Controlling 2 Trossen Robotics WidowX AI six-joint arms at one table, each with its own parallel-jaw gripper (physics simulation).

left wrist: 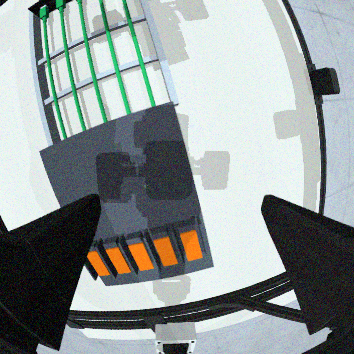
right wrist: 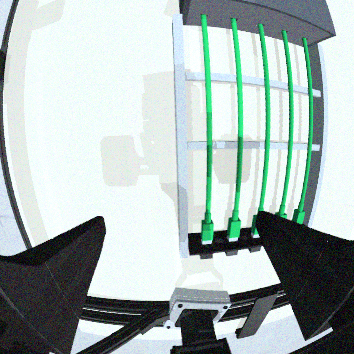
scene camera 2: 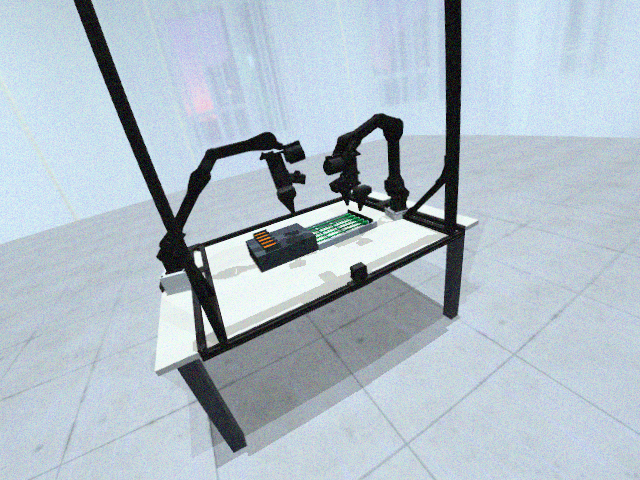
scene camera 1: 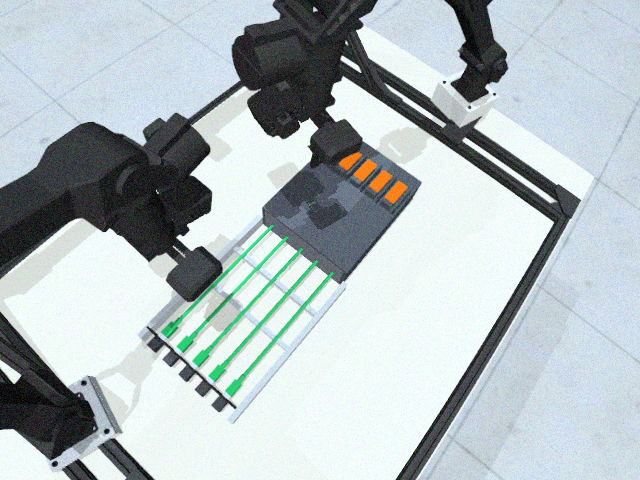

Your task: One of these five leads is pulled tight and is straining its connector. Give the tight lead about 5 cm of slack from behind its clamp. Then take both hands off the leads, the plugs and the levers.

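Where they show: left gripper, between the fingertips: [left wrist: 184, 203] [scene camera 2: 292, 209] [scene camera 1: 296, 145]; right gripper, between the fingertips: [right wrist: 182, 222] [scene camera 2: 353, 208] [scene camera 1: 172, 261]; left arm's base, origin of its link: [left wrist: 175, 347] [scene camera 2: 176, 268] [scene camera 1: 469, 88]; right arm's base, origin of its link: [right wrist: 195, 318] [scene camera 2: 398, 208] [scene camera 1: 69, 422].
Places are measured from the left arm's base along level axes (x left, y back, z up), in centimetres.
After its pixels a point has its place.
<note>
Five green leads [scene camera 1: 251, 303] @[x 14.5, y -63.8, z -5.0 cm] [left wrist: 134, 35] @[x 7.1, y -64.2, z -5.0 cm] [right wrist: 239, 125] @[x 10.9, y -64.5, z -5.0 cm] run side by side from a dark clamp box [scene camera 1: 361, 227] @[x 14.2, y -41.2, z -1.1 cm] [scene camera 2: 289, 250] @[x -1.7, y -42.5, z -3.2 cm] [right wrist: 250, 17] to green plugs [scene camera 1: 233, 387] @[x 24.6, y -73.1, z -4.7 cm] [right wrist: 207, 232] @[x 11.2, y -77.2, z -4.6 cm] at a black socket strip. All look nearly straight; I cannot tell which is tight. Orange levers [scene camera 1: 380, 180] [scene camera 2: 264, 239] @[x 6.0, y -33.8, z 0.4 cm] [left wrist: 141, 257] @[x 5.5, y -34.1, z 0.5 cm] sit in a row at the box's other end. My left gripper [left wrist: 184, 203] @[x 1.3, y -47.1, z 11.3 cm] is open and empty above the lever end, partly hiding levers. My right gripper [right wrist: 182, 222] @[x 5.5, y -71.4, z 4.8 cm] [scene camera 2: 354, 206] @[x 5.5, y -71.4, z 4.8 cm] is open and empty above the plug end; its finger hides part of the third plug in the right wrist view.
A pale frame [scene camera 1: 289, 351] [right wrist: 180, 175] with side rails and two crossbars surrounds the leads. Black rails [scene camera 1: 491, 335] @[x 42.3, y -31.8, z -5.7 cm] edge the white table [scene camera 1: 413, 310] @[x 30.7, y -40.0, z -7.7 cm]. A small black block [scene camera 2: 358, 272] @[x -26.6, y -61.4, z -3.7 cm] [left wrist: 325, 81] @[x -24.0, y -61.4, z -3.4 cm] is fixed on one rail. Black uprights rise at the table's ends in scene camera 2.
</note>
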